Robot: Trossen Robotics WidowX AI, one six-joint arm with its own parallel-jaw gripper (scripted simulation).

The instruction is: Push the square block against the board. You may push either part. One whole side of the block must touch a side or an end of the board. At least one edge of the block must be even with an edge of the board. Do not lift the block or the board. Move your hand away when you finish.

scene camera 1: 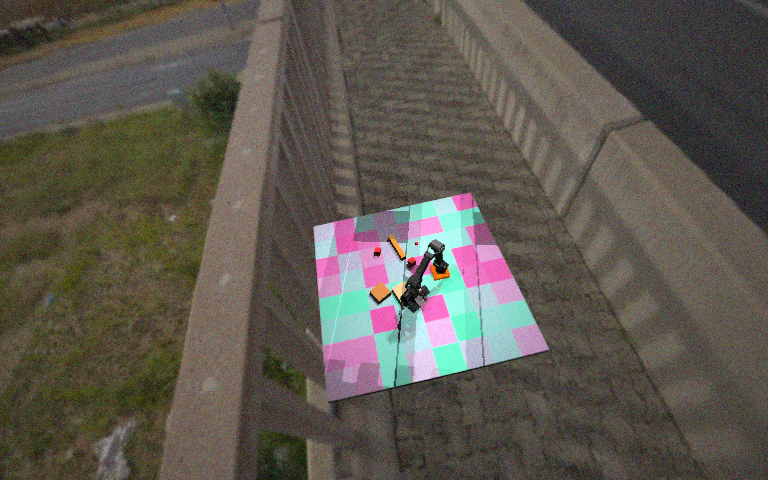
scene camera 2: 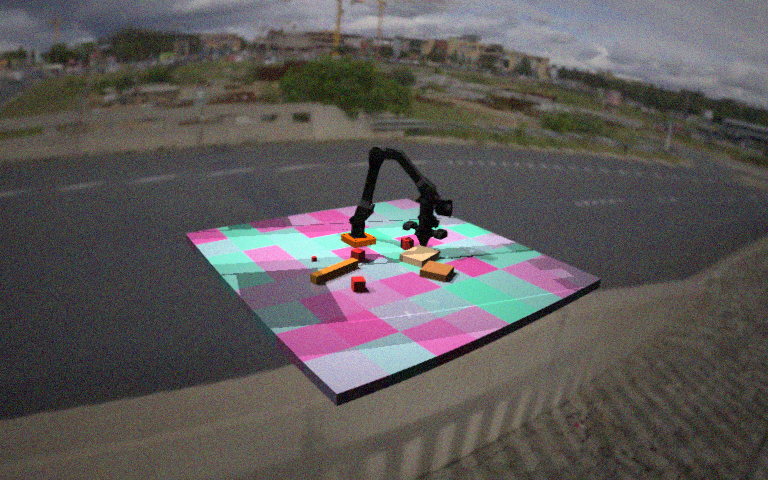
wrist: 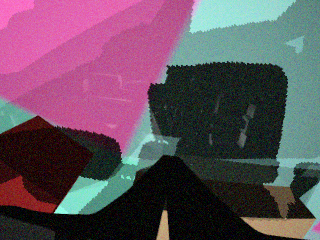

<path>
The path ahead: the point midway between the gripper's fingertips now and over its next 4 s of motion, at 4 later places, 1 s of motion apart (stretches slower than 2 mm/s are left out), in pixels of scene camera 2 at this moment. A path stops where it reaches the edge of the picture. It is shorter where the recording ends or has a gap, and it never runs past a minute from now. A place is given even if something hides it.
The gripper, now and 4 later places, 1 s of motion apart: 423,249; 419,252; 422,251; 419,248; 416,254
</path>
